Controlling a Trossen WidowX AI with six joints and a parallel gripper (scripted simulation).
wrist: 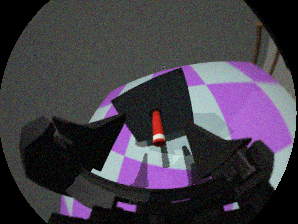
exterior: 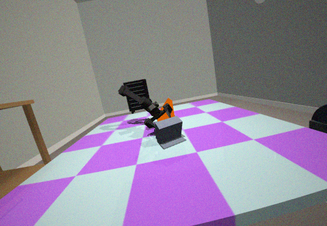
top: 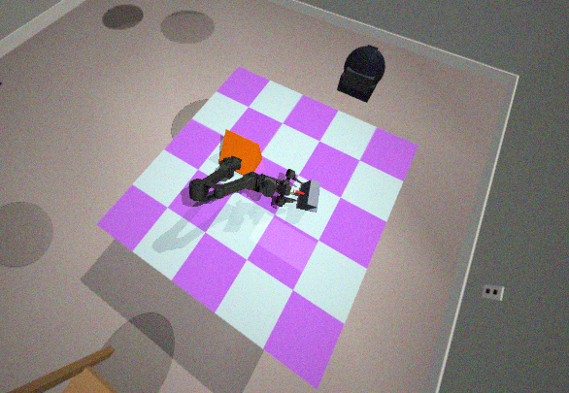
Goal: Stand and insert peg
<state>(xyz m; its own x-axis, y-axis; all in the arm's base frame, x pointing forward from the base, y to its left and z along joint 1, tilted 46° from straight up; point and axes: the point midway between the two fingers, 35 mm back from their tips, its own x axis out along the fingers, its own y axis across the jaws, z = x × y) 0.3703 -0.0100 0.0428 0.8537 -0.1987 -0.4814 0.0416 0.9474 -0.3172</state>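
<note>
Now: the red peg 1 cm behind my gripper tip. Round my gripper tip: grey sloped panel 4 cm ahead, 1 cm to the left, 2 cm below.
</note>
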